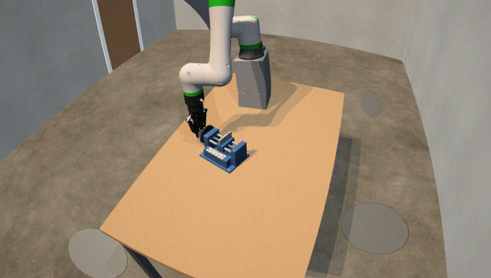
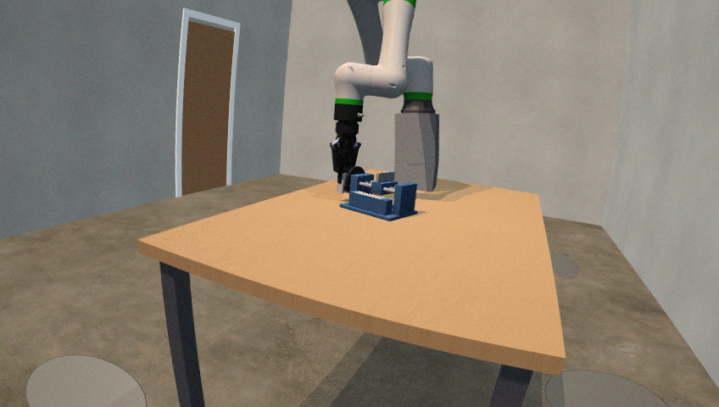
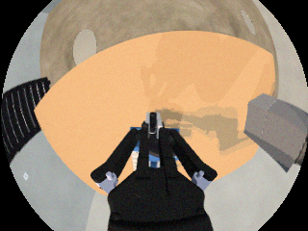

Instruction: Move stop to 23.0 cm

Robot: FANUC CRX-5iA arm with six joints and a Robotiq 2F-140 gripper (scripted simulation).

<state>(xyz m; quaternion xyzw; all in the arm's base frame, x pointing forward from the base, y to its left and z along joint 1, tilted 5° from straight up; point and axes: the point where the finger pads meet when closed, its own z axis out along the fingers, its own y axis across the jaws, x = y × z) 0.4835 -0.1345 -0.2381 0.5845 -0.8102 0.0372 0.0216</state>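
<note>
Right now the black handwheel is 20 mm to the left of my hand and 10 mm below it. Round my hand: grey stop plate (150 mm to the left, 40 mm ahead, 30 mm above).
</note>
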